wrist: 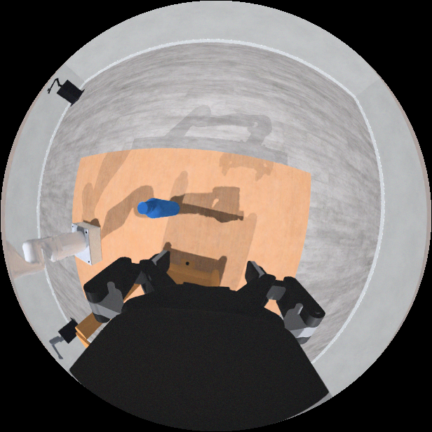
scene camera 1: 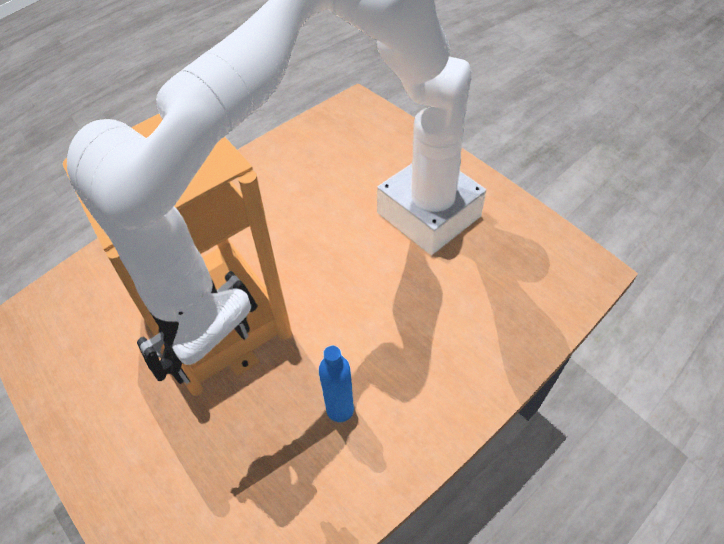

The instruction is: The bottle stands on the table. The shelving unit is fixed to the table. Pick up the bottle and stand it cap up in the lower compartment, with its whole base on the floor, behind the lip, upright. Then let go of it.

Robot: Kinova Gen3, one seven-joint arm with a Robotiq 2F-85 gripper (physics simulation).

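Where they show: gripper, between the fingertips: (scene camera 1: 213,356); arm's base, origin of its link: (scene camera 1: 433,195).
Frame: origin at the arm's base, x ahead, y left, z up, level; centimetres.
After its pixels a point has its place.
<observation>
The blue bottle (scene camera 1: 337,388) @(x 46.5, y 15.0, z 5.7 cm) (wrist: 162,208) stands upright, cap up, on the table (scene camera 1: 327,187) @(x 6.2, y -24.3, z -8.3 cm) (wrist: 280,225), in front of the shelving unit and apart from it. The orange wooden shelving unit (scene camera 1: 266,257) @(x 40.4, y -3.8, z 16.6 cm) (wrist: 195,276) stands at the left in the scene view. Its lower compartment has a lip along the front and is partly hidden by the arm and gripper. My gripper (scene camera 1: 214,355) @(x 58.8, y 6.7, z 23.6 cm) (wrist: 207,264) is open and empty, above the front part of the unit in the scene view. The bottle is well clear of the fingers.
The robot's base (scene camera 1: 403,217) @(x 6.3, y -2.7, z -3.4 cm) (wrist: 95,242) stands on the table, right of the unit in the scene view. The arm arches over the unit's top board (scene camera 1: 231,160) @(x 39.3, y -8.5, z 33.2 cm). The front posts flank the lower opening. A small bracket (scene camera 1: 244,363) @(x 49.6, y -6.0, z -7.5 cm) lies at the foot of the front lip.
</observation>
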